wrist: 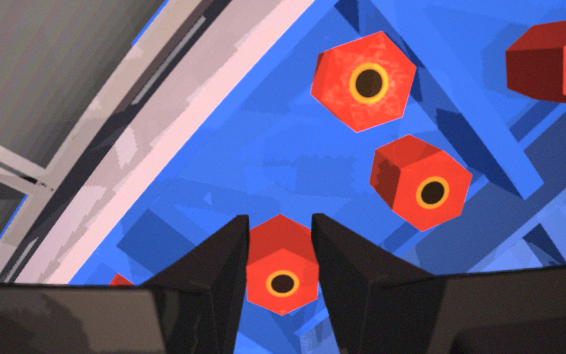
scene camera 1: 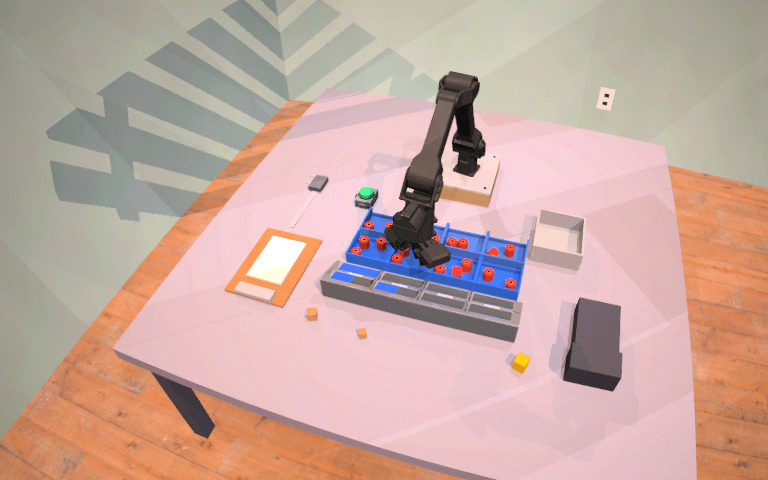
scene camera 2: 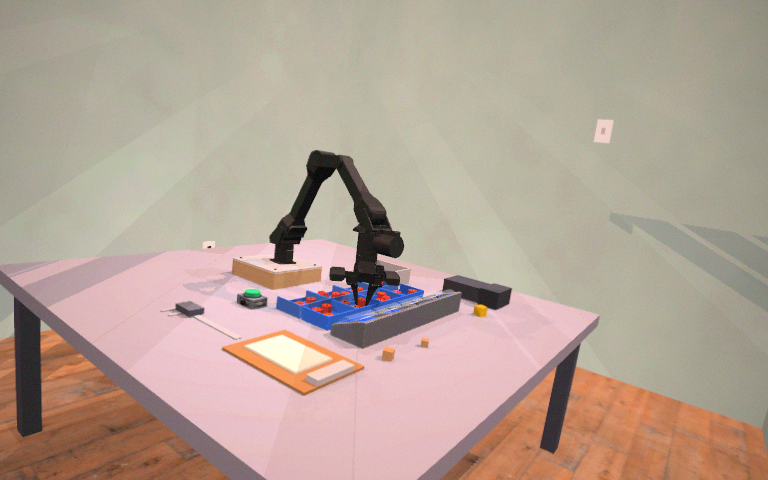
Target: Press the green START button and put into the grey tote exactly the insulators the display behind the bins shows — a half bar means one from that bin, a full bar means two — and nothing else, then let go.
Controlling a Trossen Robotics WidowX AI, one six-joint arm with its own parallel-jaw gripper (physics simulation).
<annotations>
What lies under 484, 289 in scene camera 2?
A black box.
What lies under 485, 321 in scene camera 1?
A grey display bar.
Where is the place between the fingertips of my gripper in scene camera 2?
361, 306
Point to a black box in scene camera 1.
594, 360
</annotations>
